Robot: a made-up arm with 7 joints. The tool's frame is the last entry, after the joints.
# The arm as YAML. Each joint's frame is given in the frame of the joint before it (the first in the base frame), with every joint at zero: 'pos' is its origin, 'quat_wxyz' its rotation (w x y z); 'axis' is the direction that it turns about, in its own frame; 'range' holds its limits. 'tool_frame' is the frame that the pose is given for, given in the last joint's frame.
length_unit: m
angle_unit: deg
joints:
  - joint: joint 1
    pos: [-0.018, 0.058, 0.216]
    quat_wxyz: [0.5, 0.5, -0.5, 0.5]
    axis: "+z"
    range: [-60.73, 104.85]
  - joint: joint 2
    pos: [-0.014, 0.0, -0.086]
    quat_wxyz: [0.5, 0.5, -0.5, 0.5]
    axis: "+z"
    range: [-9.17, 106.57]
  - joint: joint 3
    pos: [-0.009, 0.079, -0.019]
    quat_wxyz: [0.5, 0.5, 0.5, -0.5]
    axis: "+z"
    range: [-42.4, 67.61]
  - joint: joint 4
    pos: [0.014, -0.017, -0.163]
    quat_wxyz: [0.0, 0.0, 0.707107, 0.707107]
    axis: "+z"
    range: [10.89, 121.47]
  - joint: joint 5
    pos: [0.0, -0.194, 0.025]
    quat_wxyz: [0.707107, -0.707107, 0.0, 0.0]
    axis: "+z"
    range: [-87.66, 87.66]
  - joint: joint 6
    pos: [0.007, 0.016, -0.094]
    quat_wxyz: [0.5, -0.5, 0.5, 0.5]
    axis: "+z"
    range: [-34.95, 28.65]
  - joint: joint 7
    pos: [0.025, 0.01, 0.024]
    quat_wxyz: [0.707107, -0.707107, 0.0, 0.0]
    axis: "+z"
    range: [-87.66, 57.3]
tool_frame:
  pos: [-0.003, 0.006, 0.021]
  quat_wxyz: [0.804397, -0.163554, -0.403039, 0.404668]
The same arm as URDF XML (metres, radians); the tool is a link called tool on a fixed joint. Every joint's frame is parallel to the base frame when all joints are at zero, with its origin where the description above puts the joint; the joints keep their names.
<robot name="arm">
<link name="base_link"/>
<link name="link1"/>
<link name="link2"/>
<link name="link3"/>
<link name="link4"/>
<link name="link5"/>
<link name="link6"/>
<link name="link7"/>
<link name="tool"/>
<joint name="joint 1" type="revolute"><parent link="base_link"/><child link="link1"/><origin xyz="-0.018 0.058 0.216"/><axis xyz="0 -1 0"/><limit lower="-1.0599" upper="1.83"/></joint>
<joint name="joint 2" type="revolute"><parent link="link1"/><child link="link2"/><origin xyz="0 0.086 -0.014"/><axis xyz="1 0 0"/><limit lower="-0.16" upper="1.86"/></joint>
<joint name="joint 3" type="revolute"><parent link="link2"/><child link="link3"/><origin xyz="-0.019 0.009 -0.079"/><axis xyz="0 0 1"/><limit lower="-0.74" upper="1.18"/></joint>
<joint name="joint 4" type="revolute"><parent link="link3"/><child link="link4"/><origin xyz="-0.014 0.017 -0.163"/><axis xyz="0 -1 0"/><limit lower="0.1901" upper="2.1201"/></joint>
<joint name="joint 5" type="revolute"><parent link="link4"/><child link="link5"/><origin xyz="0 -0.025 -0.194"/><axis xyz="0 0 1"/><limit lower="-1.53" upper="1.53"/></joint>
<joint name="joint 6" type="revolute"><parent link="link5"/><child link="link6"/><origin xyz="0.007 0.016 -0.094"/><axis xyz="0 1 0"/><limit lower="-0.61" upper="0.5"/></joint>
<joint name="joint 7" type="revolute"><parent link="link6"/><child link="link7"/><origin xyz="-0.01 0.024 -0.025"/><axis xyz="-1 0 0"/><limit lower="-1.53" upper="1.0001"/></joint>
<joint name="tool_joint" type="fixed"><parent link="link7"/><child link="tool"/><origin xyz="-0.021 -0.006 0.003" rpy="0.5868 0.355 -2.1536"/></joint>
</robot>

